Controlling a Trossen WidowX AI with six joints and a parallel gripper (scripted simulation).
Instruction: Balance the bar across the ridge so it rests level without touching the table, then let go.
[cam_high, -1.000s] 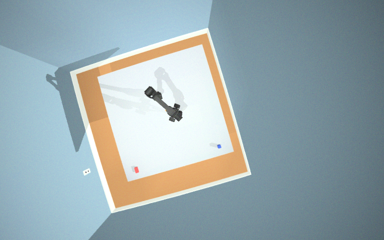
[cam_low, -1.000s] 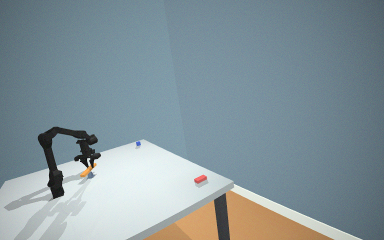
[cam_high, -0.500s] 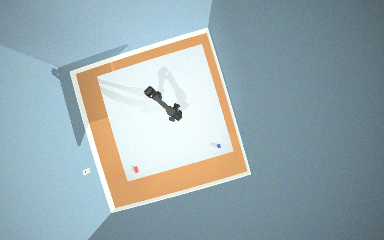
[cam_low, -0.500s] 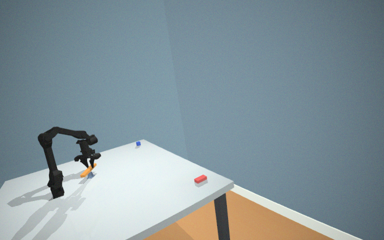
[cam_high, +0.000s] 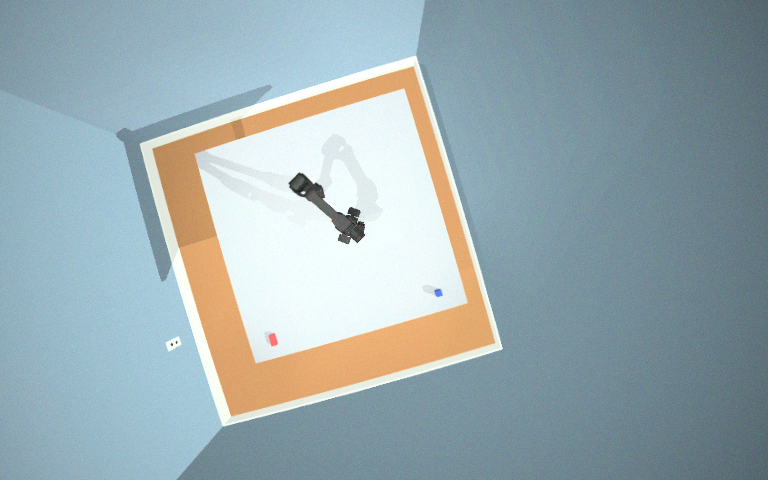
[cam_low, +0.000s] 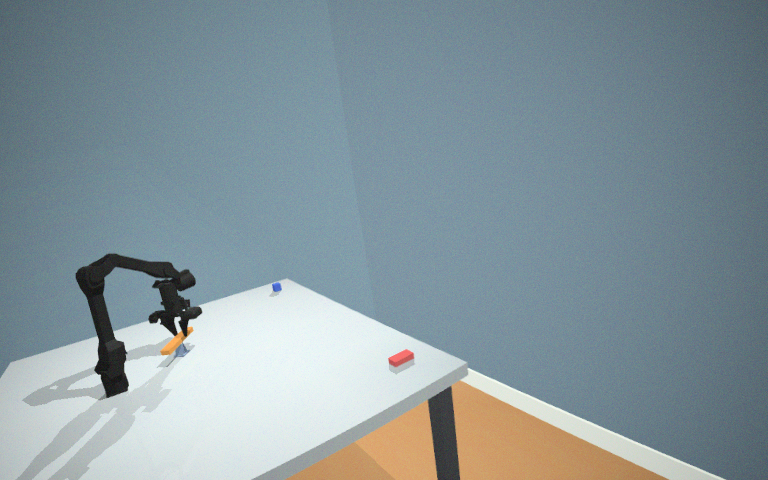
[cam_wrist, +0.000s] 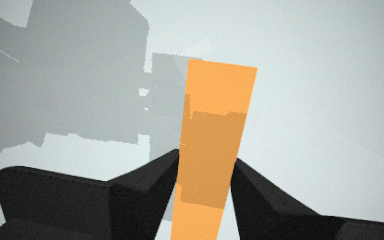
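Right now the orange bar is 20 mm behind my gripper tip and 20 mm to the right of it. From my gripper tip the other things lie so: small blue cube 500 mm ahead, 360 mm to the left, 40 mm below; then red block 500 mm ahead, 640 mm to the right, 50 mm below.
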